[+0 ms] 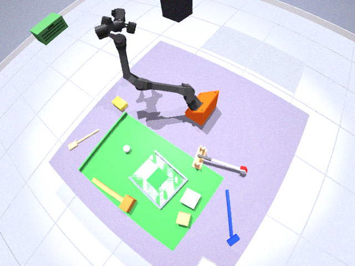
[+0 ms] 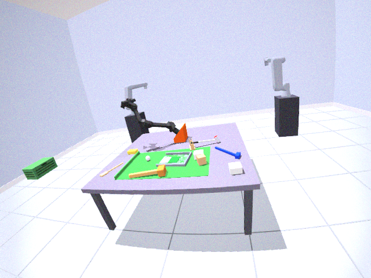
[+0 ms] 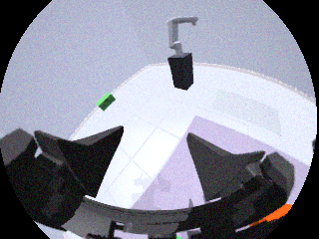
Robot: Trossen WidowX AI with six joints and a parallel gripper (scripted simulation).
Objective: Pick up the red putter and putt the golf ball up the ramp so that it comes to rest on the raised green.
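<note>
Right now the red putter is 180 mm ahead of my gripper tip, 890 mm to the left of it and 390 mm below it. The rest, counted from my gripper tip: wooden stick: 650 mm ahead, 90 mm to the left, 420 mm below; yellow block: 280 mm ahead, 120 mm to the left, 410 mm below; white golf ball: 460 mm ahead, 400 mm to the left, 400 mm below.
</note>
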